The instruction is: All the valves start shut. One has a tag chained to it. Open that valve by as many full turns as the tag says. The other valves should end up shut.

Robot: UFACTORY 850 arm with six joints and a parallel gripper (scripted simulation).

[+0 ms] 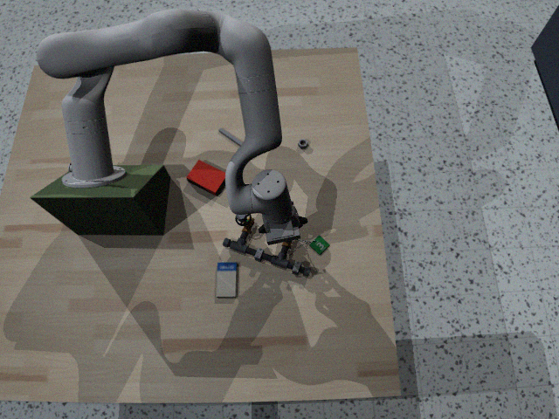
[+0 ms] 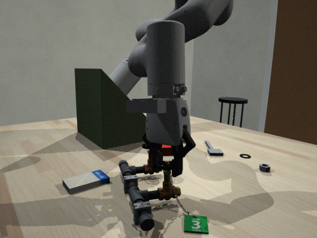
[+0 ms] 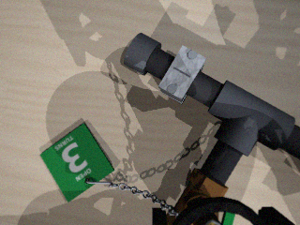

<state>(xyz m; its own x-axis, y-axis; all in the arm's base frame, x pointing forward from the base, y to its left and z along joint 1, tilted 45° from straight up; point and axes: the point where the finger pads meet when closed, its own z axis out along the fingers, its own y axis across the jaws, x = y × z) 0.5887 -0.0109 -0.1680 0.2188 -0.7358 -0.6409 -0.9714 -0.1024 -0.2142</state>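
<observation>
The green tag lies 100 mm ahead of my hand and 90 mm below it. The rest, counted from my hand: red block (280 mm behind, 220 mm to the left, 80 mm below); then grey-and-blue block (180 mm behind, 130 mm to the right, 80 mm below); then grey bar tool (180 mm behind, 370 mm to the left, 80 mm below).
</observation>
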